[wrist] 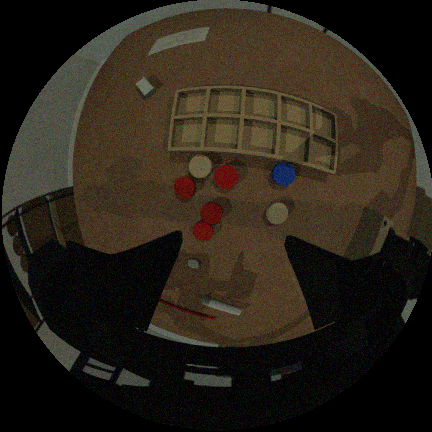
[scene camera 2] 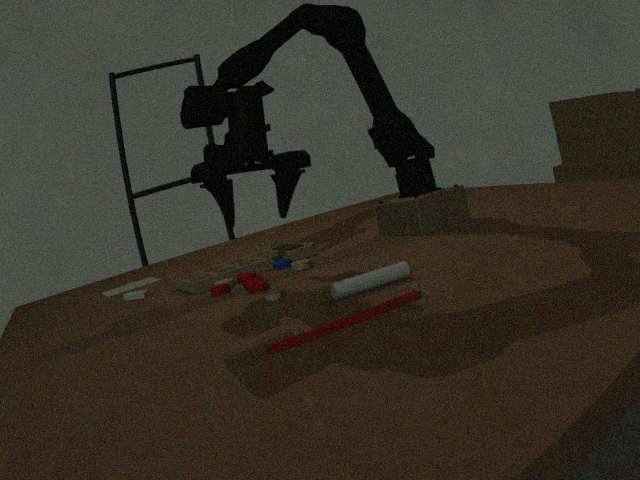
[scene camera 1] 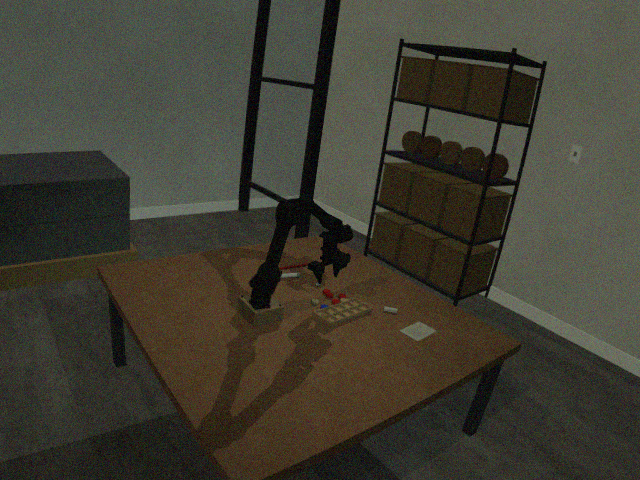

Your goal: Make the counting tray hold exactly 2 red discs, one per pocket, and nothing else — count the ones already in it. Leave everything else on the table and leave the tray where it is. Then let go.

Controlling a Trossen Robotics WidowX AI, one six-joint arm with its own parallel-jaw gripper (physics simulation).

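Note:
The counting tray has two rows of pockets; no disc shows in them in the wrist view. Four separate red pieces lie outside it: one red disc close to its long side, another red disc left of that, and a red disc touching or nearly touching a fourth red disc. A blue disc and two cream discs, one cream disc beside the reds and one cream disc farther right, also lie outside. My gripper is open and empty, above the table near the discs.
A white cylinder and a red rod lie on the near side in scene camera 2. A small grey disc lies near the reds. A white block and a pale flat square lie beyond the tray.

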